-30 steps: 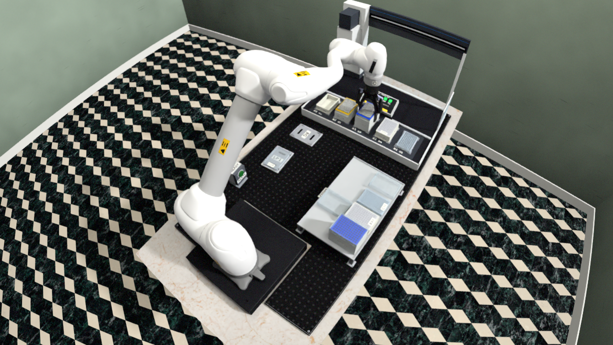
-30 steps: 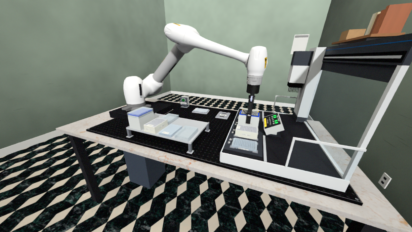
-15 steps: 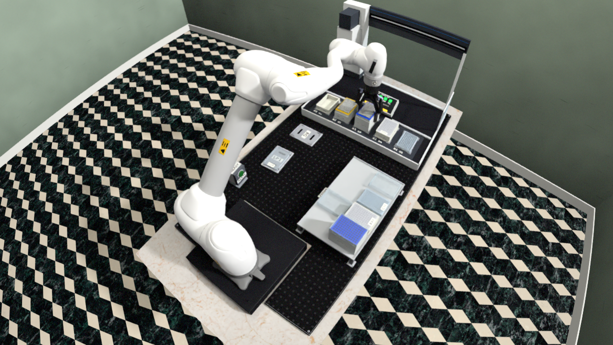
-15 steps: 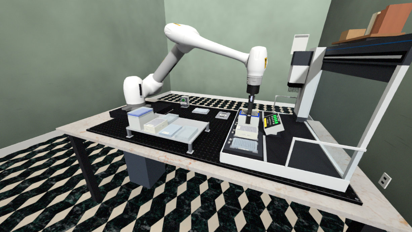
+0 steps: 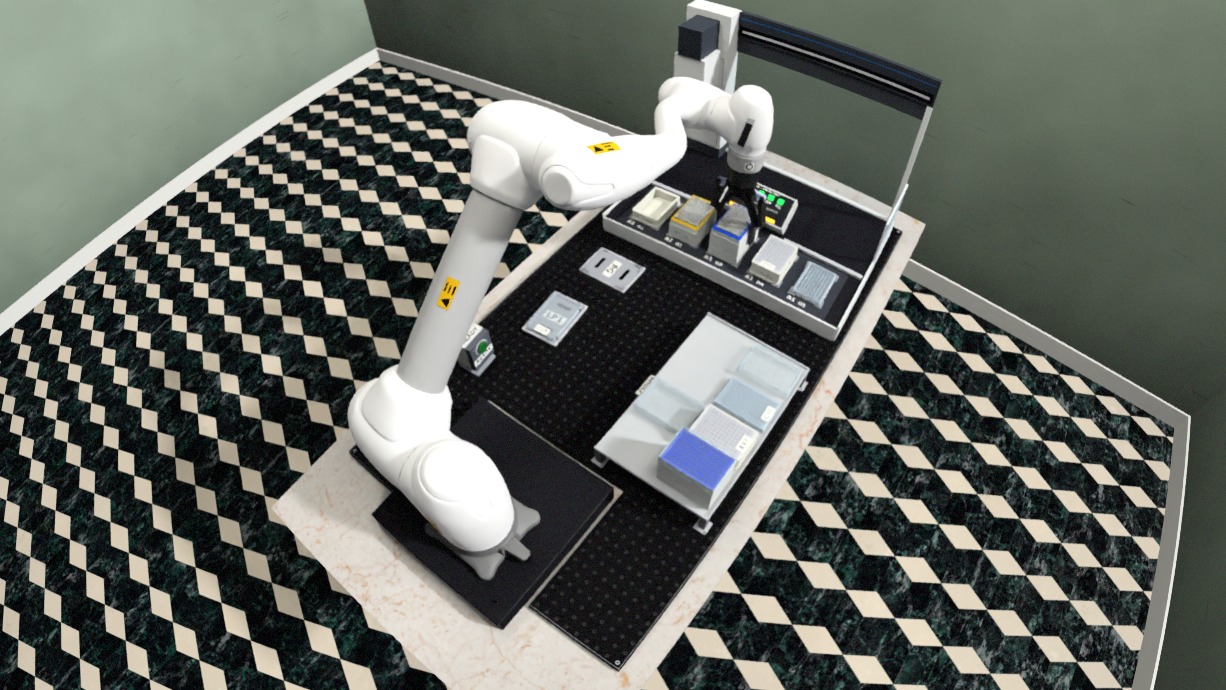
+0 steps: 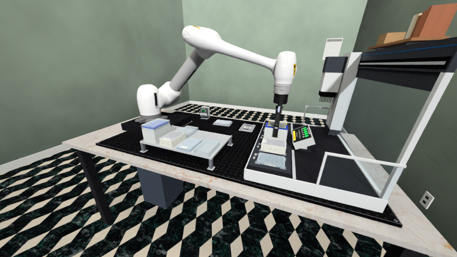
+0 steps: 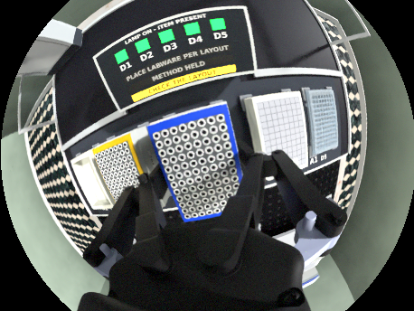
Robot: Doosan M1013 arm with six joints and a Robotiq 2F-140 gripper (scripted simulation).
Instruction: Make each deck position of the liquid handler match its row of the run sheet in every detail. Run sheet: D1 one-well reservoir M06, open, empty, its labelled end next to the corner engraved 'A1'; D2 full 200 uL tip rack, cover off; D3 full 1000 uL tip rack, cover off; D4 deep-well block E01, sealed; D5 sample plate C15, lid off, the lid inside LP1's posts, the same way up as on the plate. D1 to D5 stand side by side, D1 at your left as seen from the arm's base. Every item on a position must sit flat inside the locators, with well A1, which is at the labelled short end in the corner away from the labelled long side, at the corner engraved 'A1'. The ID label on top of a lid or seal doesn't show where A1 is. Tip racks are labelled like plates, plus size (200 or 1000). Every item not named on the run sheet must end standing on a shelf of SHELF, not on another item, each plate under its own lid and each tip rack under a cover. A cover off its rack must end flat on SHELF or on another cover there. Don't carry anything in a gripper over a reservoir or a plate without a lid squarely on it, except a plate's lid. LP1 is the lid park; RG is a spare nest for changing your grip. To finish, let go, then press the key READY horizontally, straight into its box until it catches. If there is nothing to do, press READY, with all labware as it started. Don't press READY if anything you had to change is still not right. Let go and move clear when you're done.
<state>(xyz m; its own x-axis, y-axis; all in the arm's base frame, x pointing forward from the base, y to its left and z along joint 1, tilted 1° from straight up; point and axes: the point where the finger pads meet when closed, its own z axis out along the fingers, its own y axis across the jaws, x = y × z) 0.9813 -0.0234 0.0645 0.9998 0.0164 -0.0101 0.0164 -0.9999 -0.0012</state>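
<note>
Now: hand 10 mm past the blue-rimmed tip rack and 10 mm to the left of it. Round my hand: white one-well reservoir (250 mm to the left, 60 mm below); then yellow-rimmed tip rack (10 mm behind, 120 mm to the left, 20 mm below); then clear plate (250 mm to the right, 60 mm below).
</note>
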